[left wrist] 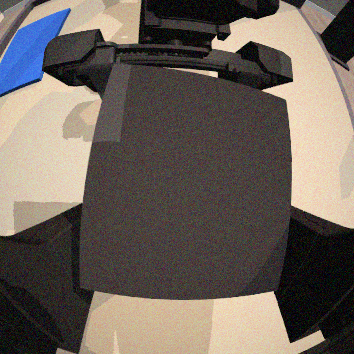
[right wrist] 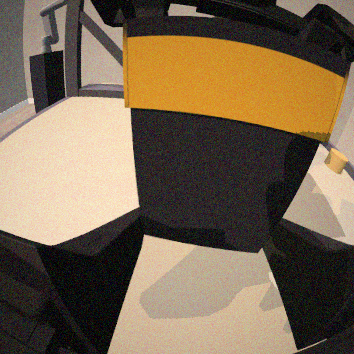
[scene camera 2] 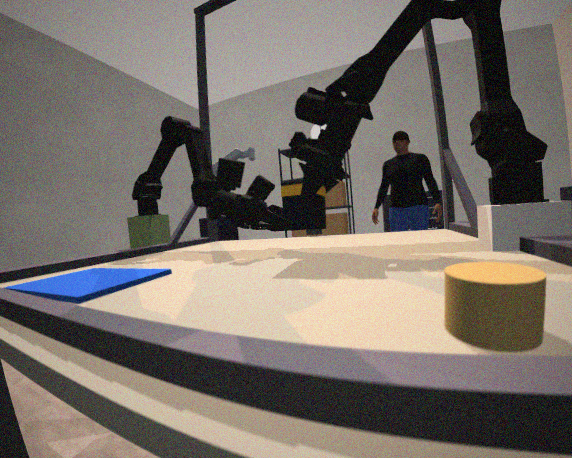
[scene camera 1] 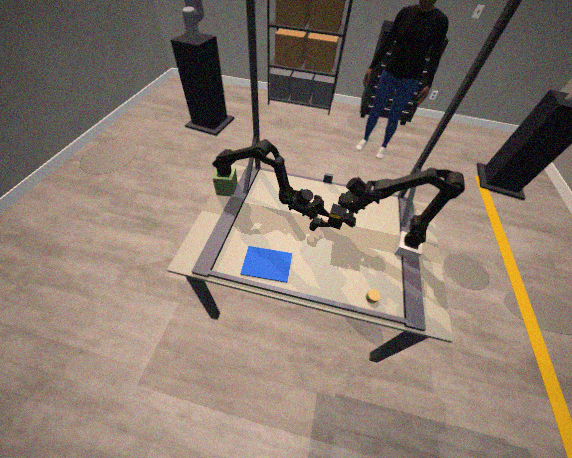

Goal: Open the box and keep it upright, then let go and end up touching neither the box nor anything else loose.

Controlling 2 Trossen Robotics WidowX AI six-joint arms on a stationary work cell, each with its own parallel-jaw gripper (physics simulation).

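Frame: origin at the left arm's base, x ahead, y up, z right, level; centimetres.
Seen in the pictures: left gripper, fingertip midpoint: (left wrist: 181, 198) (right wrist: 219, 120) (scene camera 2: 307, 204) (scene camera 1: 338, 216); right gripper, fingertip midpoint: (right wrist: 203, 217) (scene camera 2: 296, 227) (scene camera 1: 330, 221); left arm's base, origin of the base link: (scene camera 2: 517, 203) (scene camera 1: 411, 242); right arm's base, origin of the base link: (scene camera 1: 224, 172).
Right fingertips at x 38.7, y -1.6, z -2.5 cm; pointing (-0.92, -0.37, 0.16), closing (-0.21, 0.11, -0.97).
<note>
Offsets run from my right fingertips to a thing's top centre. Level surfaces: height alone.
The box (scene camera 1: 337, 218) (scene camera 2: 307, 212) (left wrist: 190, 185) (right wrist: 210, 175) is dark with an orange-yellow band below a dark top strip. It is held above the table between the two grippers and looks roughly upright. Its flat dark top fills the left wrist view, and no opening shows. My left gripper (left wrist: 181, 198) is shut on the box from above, with a finger at either side. My right gripper (right wrist: 203, 217) is shut on the box's lower part from the side. In the scene views, the arms hide much of the box.
A blue flat mat @(dx +20.1, dy -4.4, dz -32.0 cm) (scene camera 1: 267, 264) (scene camera 2: 90, 283) (left wrist: 30, 50) lies on the table @(dy -5.2 cm) (scene camera 1: 320, 280). A yellow cylinder @(dx -27.5, dy -1.7, dz -29.0 cm) (scene camera 1: 373, 295) (scene camera 2: 495, 310) (right wrist: 336, 161) stands near the front right edge in scene camera 1. A person (scene camera 1: 417, 45) (scene camera 2: 407, 177) stands behind the table.
</note>
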